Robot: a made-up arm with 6 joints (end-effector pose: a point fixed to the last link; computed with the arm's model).
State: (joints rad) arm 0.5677 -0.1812 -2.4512 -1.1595 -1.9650 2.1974
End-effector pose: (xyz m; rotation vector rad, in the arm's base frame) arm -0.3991 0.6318 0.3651 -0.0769 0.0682 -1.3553
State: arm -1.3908 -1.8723 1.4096 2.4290 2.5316 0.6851
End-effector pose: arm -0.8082 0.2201 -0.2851 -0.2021 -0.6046 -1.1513
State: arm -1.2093 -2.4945 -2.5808 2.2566 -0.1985 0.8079
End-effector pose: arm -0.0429 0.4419 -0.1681 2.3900 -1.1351 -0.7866
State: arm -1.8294 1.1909 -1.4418 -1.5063 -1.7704 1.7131
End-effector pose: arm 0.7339 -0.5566 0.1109 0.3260 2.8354 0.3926
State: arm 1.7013 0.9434 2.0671 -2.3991 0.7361 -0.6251
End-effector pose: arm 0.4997 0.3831 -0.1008 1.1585 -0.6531 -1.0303
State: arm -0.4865 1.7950 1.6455 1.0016 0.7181 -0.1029
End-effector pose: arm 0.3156 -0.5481 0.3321 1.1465 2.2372 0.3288
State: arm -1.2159 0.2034 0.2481 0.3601 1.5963 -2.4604
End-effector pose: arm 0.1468 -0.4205 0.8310 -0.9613 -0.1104 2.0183
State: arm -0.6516 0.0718 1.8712 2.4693 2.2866 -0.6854
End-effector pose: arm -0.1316 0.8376 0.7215 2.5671 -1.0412 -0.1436
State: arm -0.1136 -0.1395 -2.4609 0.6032 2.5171 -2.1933
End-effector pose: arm -0.6050 0.5717 -0.0892 -1.5960 0.2710 -0.0145
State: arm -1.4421 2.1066 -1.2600 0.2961 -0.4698 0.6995
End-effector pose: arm -0.0358 0.1477 -0.0745 -0.2407 -0.0527 -1.3880
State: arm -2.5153 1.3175 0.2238 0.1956 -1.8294 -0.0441
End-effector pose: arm 0.3238 0.5355 0.1084 0.9259 0.4286 -1.3984
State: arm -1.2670 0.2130 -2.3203 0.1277 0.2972 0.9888
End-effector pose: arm 0.4372 0.2846 0.2296 1.1155 -2.1432 -0.6122
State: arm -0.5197 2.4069 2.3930 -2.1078 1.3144 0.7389
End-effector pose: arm 0.1091 -0.3533 0.4994 -0.6451 1.1304 -0.0561
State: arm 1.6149 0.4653 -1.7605 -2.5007 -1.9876 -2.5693
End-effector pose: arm 0.1493 0.5085 -0.5109 -0.6914 -0.8920 -0.6620
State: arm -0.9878 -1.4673 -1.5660 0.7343 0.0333 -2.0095
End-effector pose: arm -0.0622 0.2972 0.0520 -0.2498 -0.6778 -1.3949
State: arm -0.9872 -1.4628 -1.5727 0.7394 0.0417 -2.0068
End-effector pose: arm -0.0645 0.2986 0.0493 -0.2551 -0.6701 -1.3924
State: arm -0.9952 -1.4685 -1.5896 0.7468 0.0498 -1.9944
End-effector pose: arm -0.0663 0.3020 0.0498 -0.2314 -0.6618 -1.3904
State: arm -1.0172 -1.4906 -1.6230 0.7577 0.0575 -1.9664
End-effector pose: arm -0.0676 0.3086 0.0560 -0.1608 -0.6523 -1.3889
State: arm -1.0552 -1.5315 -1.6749 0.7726 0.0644 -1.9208
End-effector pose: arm -0.0685 0.3183 0.0691 -0.0366 -0.6412 -1.3873
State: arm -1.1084 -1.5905 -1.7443 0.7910 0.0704 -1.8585
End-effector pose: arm -0.0698 0.3301 0.0899 0.1388 -0.6283 -1.3840
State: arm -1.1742 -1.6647 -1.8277 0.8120 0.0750 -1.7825
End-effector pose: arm -0.0725 0.3416 0.1182 0.3568 -0.6134 -1.3774
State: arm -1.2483 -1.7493 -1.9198 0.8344 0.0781 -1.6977
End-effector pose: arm -0.0774 0.3503 0.1522 0.6030 -0.5962 -1.3662
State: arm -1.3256 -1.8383 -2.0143 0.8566 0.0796 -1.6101
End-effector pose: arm -0.0849 0.3540 0.1890 0.8597 -0.5770 -1.3498
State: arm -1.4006 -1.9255 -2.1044 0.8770 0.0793 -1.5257
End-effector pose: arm -0.0946 0.3520 0.2246 1.1086 -0.5571 -1.3289
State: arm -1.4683 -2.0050 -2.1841 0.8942 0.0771 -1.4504
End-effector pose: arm -0.1050 0.3452 0.2557 1.3326 -0.5375 -1.3059
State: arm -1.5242 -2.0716 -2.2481 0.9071 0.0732 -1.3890
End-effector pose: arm -0.1144 0.3359 0.2798 1.5171 -0.5206 -1.2839
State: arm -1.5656 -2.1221 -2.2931 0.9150 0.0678 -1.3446
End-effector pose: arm -0.1214 0.3264 0.2963 1.6534 -0.5086 -1.2665
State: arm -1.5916 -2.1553 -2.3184 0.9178 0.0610 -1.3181
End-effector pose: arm -0.1249 0.3185 0.3060 1.7391 -0.5025 -1.2565
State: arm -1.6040 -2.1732 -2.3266 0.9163 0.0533 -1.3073
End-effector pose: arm -0.1252 0.3128 0.3104 1.7805 -0.5023 -1.2539
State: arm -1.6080 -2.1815 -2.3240 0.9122 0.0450 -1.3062
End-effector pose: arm -0.1234 0.3086 0.3117 1.7945 -0.5060 -1.2566
